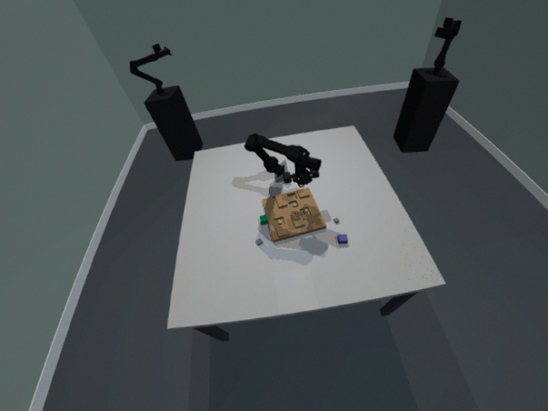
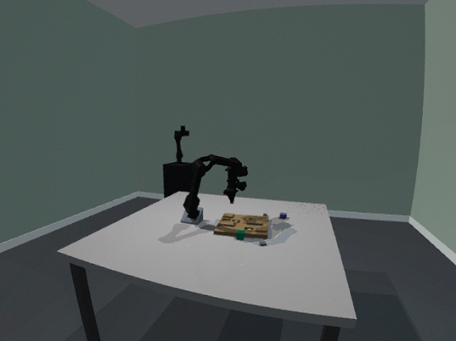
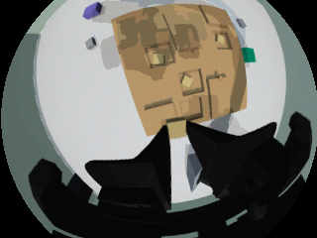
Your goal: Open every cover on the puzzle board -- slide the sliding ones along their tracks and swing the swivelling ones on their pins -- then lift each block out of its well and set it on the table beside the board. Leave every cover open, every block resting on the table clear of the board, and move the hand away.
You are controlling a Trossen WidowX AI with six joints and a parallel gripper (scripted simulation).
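Now: the tan puzzle board 100 mm below my gripper tip, 100 mm ahead of it and 50 mm to the right of it. From my gripper tip the other things lie so: green block (220 mm to the right, 150 mm ahead, 100 mm below); then purple block (290 mm ahead, 190 mm to the left, 110 mm below).
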